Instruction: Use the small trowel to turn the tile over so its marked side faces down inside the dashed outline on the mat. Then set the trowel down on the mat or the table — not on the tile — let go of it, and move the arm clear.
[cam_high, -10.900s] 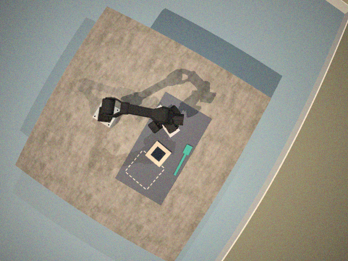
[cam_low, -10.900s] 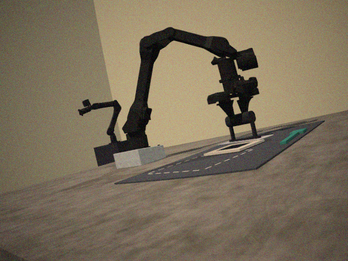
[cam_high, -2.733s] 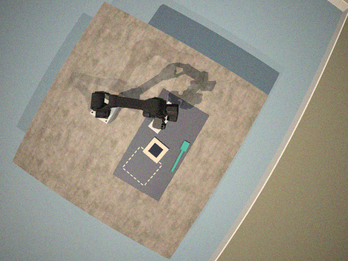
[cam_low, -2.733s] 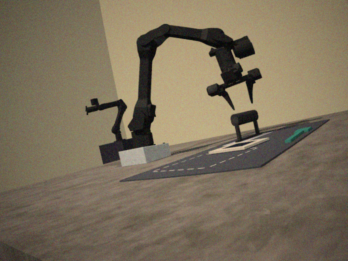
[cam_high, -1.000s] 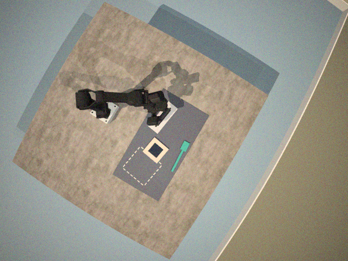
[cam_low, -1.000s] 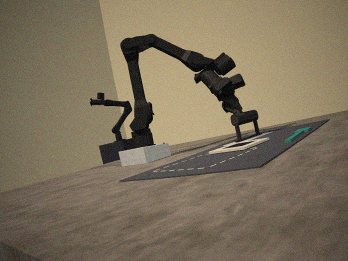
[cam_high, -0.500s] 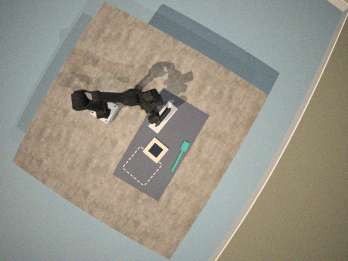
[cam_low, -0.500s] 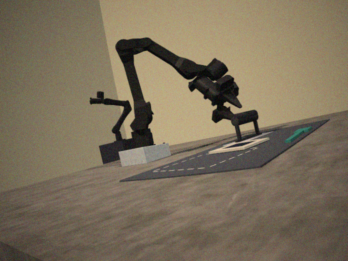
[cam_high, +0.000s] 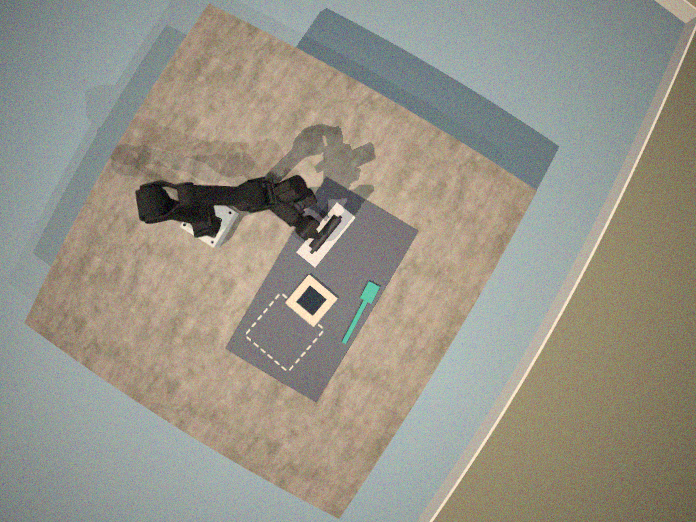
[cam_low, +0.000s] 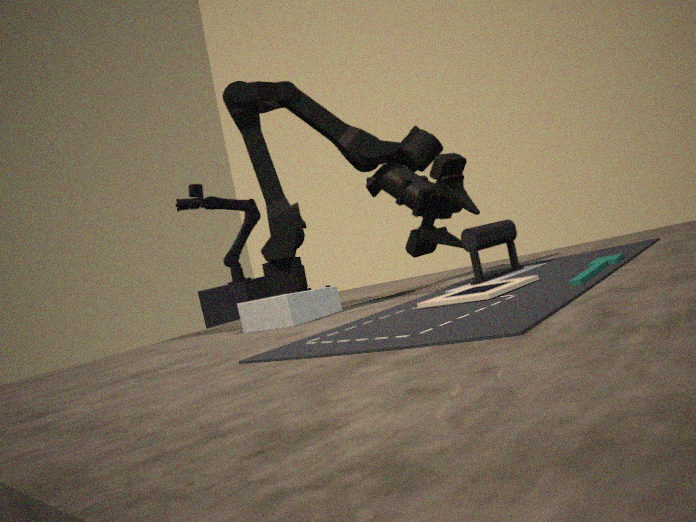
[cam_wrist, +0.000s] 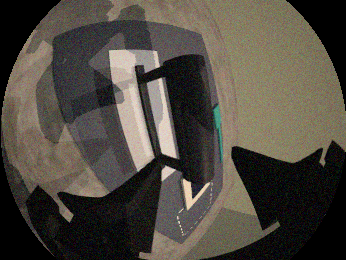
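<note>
Now: the dark mat 160 mm to the right of my gripper tip, 100 mm below it and 70 mm ahead of it. Also, from my gripper tip: tile (200 mm to the right, 80 mm below, 50 mm ahead); green trowel (210 mm ahead, 160 mm to the right, 80 mm below).
</note>
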